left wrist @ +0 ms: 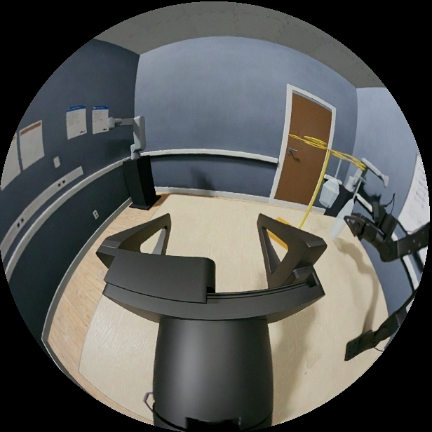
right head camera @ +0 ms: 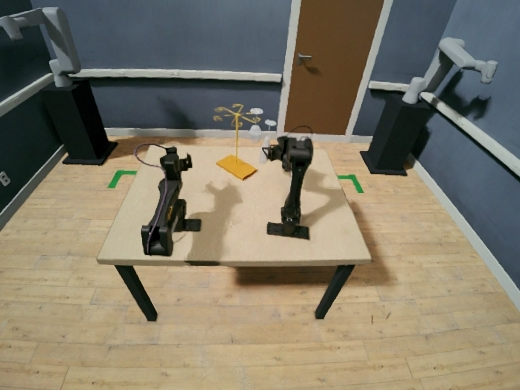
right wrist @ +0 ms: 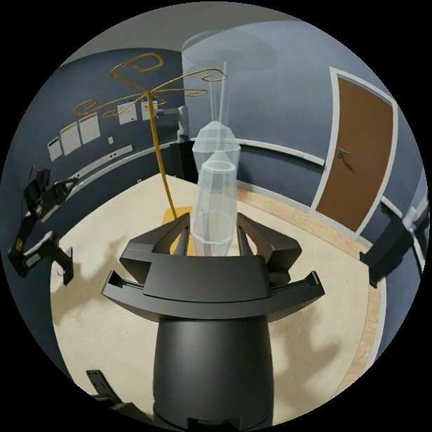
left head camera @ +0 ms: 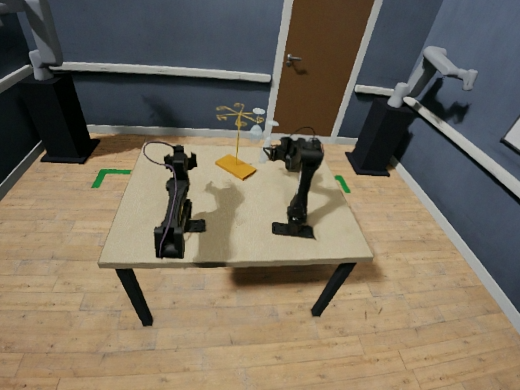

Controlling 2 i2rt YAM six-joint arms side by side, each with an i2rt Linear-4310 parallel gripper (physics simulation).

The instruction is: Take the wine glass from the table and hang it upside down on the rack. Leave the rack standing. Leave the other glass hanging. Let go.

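Frame: origin at the left arm's base, x back, y right, z up, level; millimetres.
Seen in the pictures: right gripper, fingertip midpoint: (right head camera: 265, 147) (left head camera: 266, 147); left arm's base at its link origin: (right head camera: 179, 226) (left head camera: 183, 227); right arm's base at its link origin: (right head camera: 287, 231) (left head camera: 292, 230).
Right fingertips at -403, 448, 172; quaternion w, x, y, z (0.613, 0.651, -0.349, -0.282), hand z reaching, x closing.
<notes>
Offsets run from my right fingertips to a thing's top centre, as dx, dy, dz. "spot": to the spot under its first point. Level surfaces: height alone.
The wine glass @(spot: +24, -13, -45) (left head camera: 263, 156) (right head camera: 264, 153) (left wrist: 341, 226) (right wrist: 215, 200) is held upside down above the table, slightly tilted, its foot up and bowl down. My right gripper (left head camera: 266, 151) (right head camera: 265, 152) (right wrist: 213, 216) is shut on its bowl. The golden rack @(-42, -155, +177) (left head camera: 237, 147) (right head camera: 236, 145) (left wrist: 316, 200) (right wrist: 161, 165) stands upright, to the left of the held glass in the head views. The other glass @(-77, -49, +180) (left head camera: 256, 132) (right head camera: 255, 132) (left wrist: 329, 193) hangs upside down from the rack's right side, close beside the held one; the two overlap in the right wrist view. My left gripper (left wrist: 213, 218) is open and empty, left of the rack.
The rack's flat orange base @(spot: -21, -177, -152) (left head camera: 232, 167) (right head camera: 232, 167) rests on the table @(dz -172) (left head camera: 150, 200) (right head camera: 145, 200). Several curled hooks fan out from the pole top. A brown door (left head camera: 325, 65) (right head camera: 335, 65) and grey arms on black pedestals stand beyond the table.
</notes>
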